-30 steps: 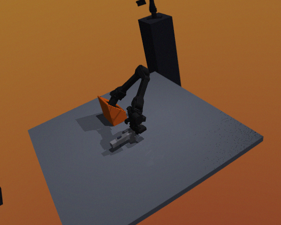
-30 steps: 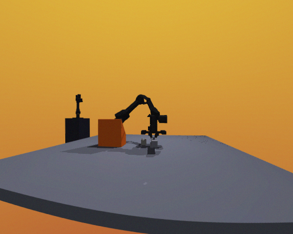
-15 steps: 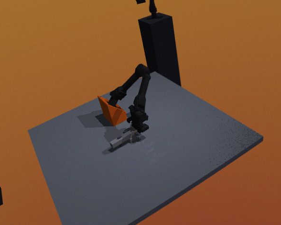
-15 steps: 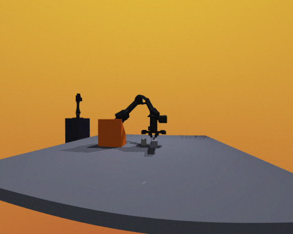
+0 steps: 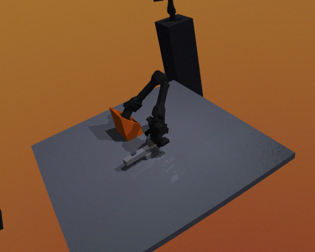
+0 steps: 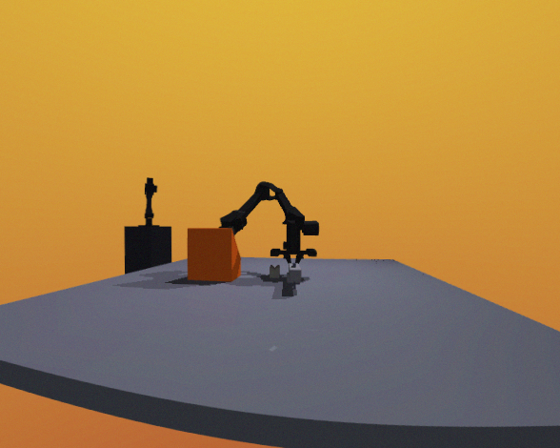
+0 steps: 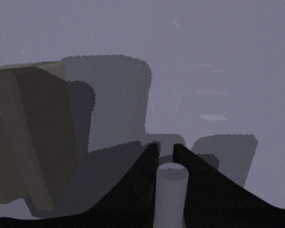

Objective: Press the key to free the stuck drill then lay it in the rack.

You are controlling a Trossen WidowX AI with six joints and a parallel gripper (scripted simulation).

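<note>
Right now the drill is 50 mm to the right of my gripper tip, 30 mm above it and 10 mm ahead of it. Also, from my gripper tip: rack (80 mm behind, 10 mm above); then blue key (180 mm to the right, 40 mm above, 30 mm ahead).
</note>
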